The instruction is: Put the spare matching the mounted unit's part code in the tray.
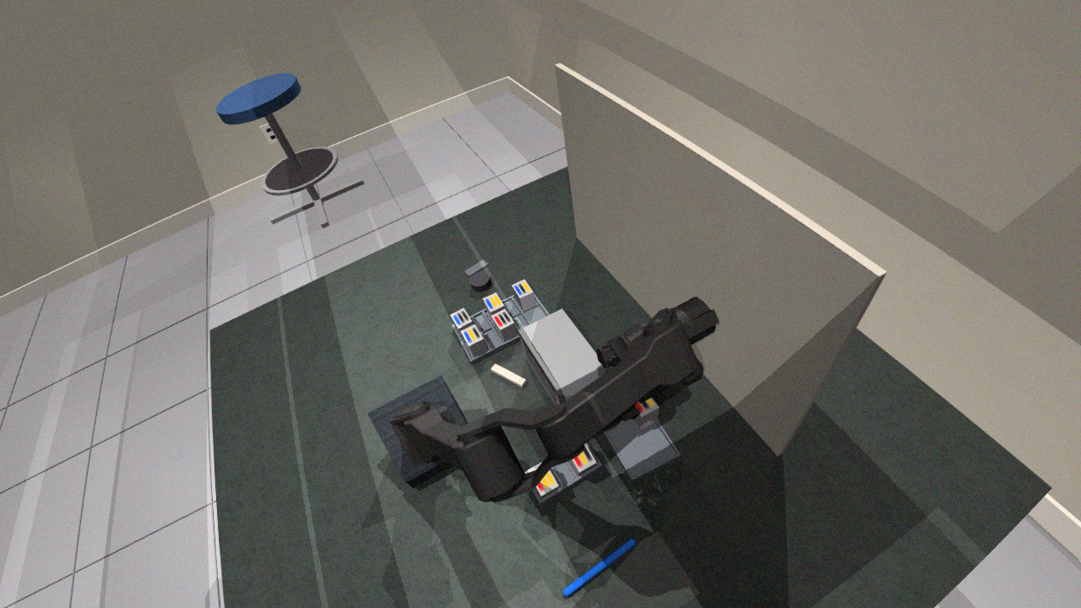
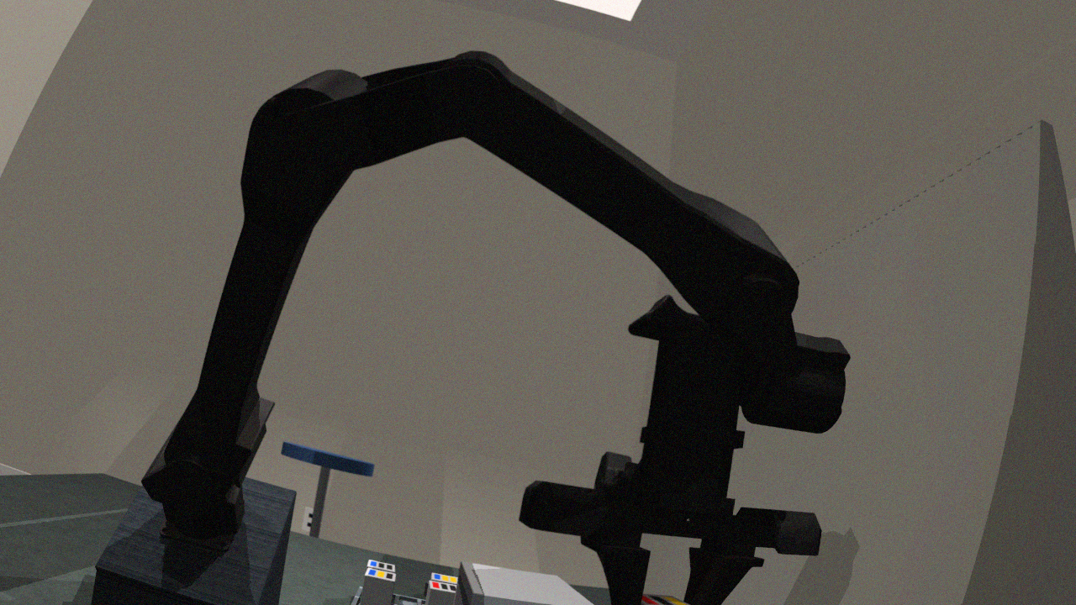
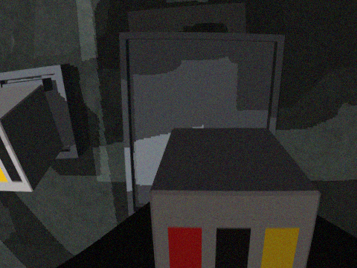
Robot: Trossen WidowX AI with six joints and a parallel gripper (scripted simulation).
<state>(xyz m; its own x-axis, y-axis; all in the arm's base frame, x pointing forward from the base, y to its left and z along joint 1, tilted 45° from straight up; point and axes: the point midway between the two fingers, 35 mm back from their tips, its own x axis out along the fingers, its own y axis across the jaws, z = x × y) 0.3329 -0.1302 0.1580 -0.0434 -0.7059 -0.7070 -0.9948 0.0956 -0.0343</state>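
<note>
Now: the grey tray 9 cm below my gripper tip and 1 cm behind it. Round my gripper tip: wall panel: 19 cm ahead, 18 cm to the left, 13 cm above; then mounted unit: 20 cm to the left, 4 cm below, 4 cm behind; then blue pen: 19 cm behind, 14 cm to the right, 9 cm below.
</note>
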